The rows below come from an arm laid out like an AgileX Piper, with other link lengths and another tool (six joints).
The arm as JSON. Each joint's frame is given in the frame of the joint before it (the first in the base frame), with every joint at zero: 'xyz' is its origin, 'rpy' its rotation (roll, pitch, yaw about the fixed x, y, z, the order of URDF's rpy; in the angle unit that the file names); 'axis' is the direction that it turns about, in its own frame. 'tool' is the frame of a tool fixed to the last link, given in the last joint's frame.
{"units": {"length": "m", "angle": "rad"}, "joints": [
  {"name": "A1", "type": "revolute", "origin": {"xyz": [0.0, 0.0, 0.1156], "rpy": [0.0, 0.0, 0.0]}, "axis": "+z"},
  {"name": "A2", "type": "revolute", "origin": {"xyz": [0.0, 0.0, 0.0], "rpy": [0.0, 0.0, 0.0]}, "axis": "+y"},
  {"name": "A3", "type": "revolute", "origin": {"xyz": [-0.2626, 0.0, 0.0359], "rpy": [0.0, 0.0, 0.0]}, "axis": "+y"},
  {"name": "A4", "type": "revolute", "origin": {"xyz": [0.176, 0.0, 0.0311], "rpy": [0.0, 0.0, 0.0]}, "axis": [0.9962, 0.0, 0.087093]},
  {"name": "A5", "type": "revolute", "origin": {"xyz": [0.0, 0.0, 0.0], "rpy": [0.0, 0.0, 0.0]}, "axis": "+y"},
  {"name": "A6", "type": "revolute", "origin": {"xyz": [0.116, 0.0, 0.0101], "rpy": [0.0, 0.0, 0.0]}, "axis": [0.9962, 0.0, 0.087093]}
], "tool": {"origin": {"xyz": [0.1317, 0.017, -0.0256], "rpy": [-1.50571, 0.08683, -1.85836]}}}
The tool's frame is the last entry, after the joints.
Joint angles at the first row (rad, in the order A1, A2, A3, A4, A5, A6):
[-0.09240, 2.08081, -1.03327, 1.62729, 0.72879, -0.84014]
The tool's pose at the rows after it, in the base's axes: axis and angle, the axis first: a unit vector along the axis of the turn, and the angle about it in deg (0 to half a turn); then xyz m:
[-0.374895, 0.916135, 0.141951, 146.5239, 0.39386, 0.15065, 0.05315]
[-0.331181, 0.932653, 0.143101, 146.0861, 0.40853, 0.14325, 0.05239]
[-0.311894, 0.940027, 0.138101, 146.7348, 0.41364, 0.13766, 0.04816]
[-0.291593, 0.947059, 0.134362, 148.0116, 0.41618, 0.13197, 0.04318]
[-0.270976, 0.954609, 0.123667, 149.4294, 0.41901, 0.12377, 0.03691]
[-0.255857, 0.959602, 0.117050, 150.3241, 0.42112, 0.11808, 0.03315]
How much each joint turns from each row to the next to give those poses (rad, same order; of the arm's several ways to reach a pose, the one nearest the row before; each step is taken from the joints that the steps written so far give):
[-0.00002, 0.02815, -0.01843, 0.06887, -0.03474, 0.01090]
[0.00002, 0.01415, -0.00616, 0.07898, -0.02971, 0.00583]
[0.00001, 0.00647, -0.00318, 0.01976, -0.02785, 0.01200]
[-0.00001, 0.00208, 0.00001, 0.00198, -0.03163, 0.03209]
[0.00001, -0.00002, -0.00001, 0.00115, -0.04438, 0.02834]
[-0.00003, 0.00002, -0.00081, 0.00137, -0.02956, 0.02127]

